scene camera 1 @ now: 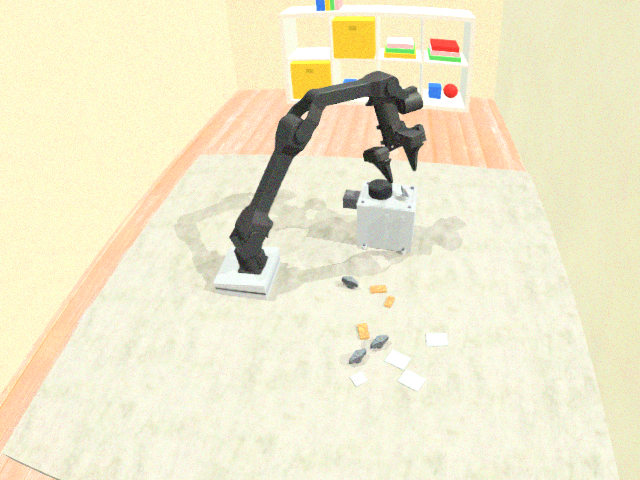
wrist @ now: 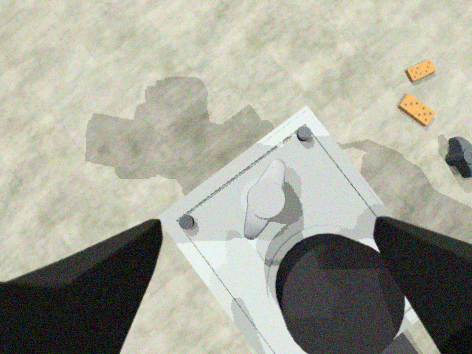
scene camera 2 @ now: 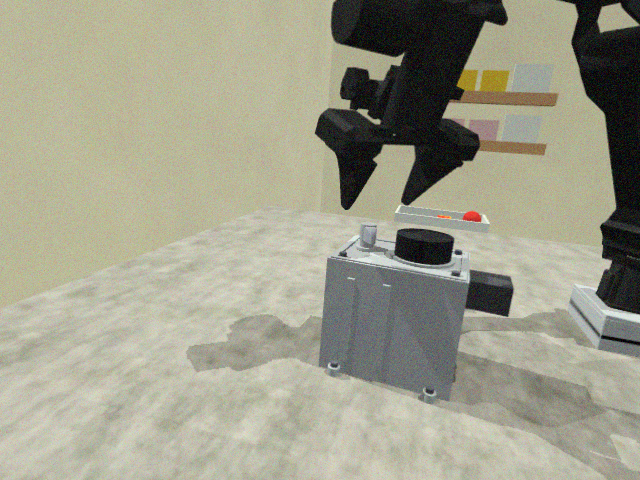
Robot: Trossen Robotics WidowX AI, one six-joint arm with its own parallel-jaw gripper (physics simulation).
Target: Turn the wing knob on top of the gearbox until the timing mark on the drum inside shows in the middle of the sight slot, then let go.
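Where they show: gripper, fingertip midpoint: [scene camera 1: 403,177] [wrist: 267,228] [scene camera 2: 376,205]; arm's base, origin of the base link: [scene camera 1: 253,264] [scene camera 2: 626,305].
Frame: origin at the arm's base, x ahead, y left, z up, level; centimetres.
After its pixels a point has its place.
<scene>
The gearbox [scene camera 1: 385,227] @(x 31.2, y 16.4, z 3.0 cm) [scene camera 2: 392,325] @(x 30.7, y 28.8, z 2.5 cm) [wrist: 332,185] @(x 33.5, y 18.7, z 8.8 cm) is a pale grey box standing upright on the mat. Its light wing knob [scene camera 1: 403,192] @(x 35.1, y 22.0, z 10.7 cm) [scene camera 2: 368,236] @(x 35.2, y 24.4, z 10.9 cm) [wrist: 266,198] @(x 35.7, y 22.7, z 12.0 cm) stands on the top plate; in the wrist view its wings run from upper right to lower left. A round black cap [scene camera 1: 380,189] @(x 29.2, y 20.9, z 11.6 cm) [scene camera 2: 424,246] @(x 28.7, y 26.1, z 11.1 cm) [wrist: 340,300] @(x 29.2, y 22.9, z 11.6 cm) sits beside the knob. My gripper [scene camera 1: 402,175] @(x 34.9, y 23.6, z 14.4 cm) [scene camera 2: 376,205] @(x 34.9, y 23.6, z 14.4 cm) [wrist: 267,228] @(x 34.9, y 23.6, z 14.4 cm) is wide open and empty above the gearbox, its fingertips apart on either side of the knob in the wrist view and not touching it. I cannot make out the timing mark or the sight slot.
A dark block [scene camera 1: 351,199] @(x 21.5, y 21.0, z 7.6 cm) [scene camera 2: 490,292] @(x 21.3, y 25.3, z 6.9 cm) juts from the gearbox's side. Orange pieces [scene camera 1: 377,289] [wrist: 421,70], grey lumps [scene camera 1: 349,282] @(x 24.4, y 0.6, z -2.5 cm) and white squares [scene camera 1: 436,339] @(x 46.9, y -12.4, z -4.5 cm) lie on the mat [scene camera 1: 206,387] @(x -0.1, y -34.5, z -4.8 cm). A white tray [scene camera 2: 439,222] with a red ball [scene camera 2: 471,217] is beyond the gearbox.
</scene>
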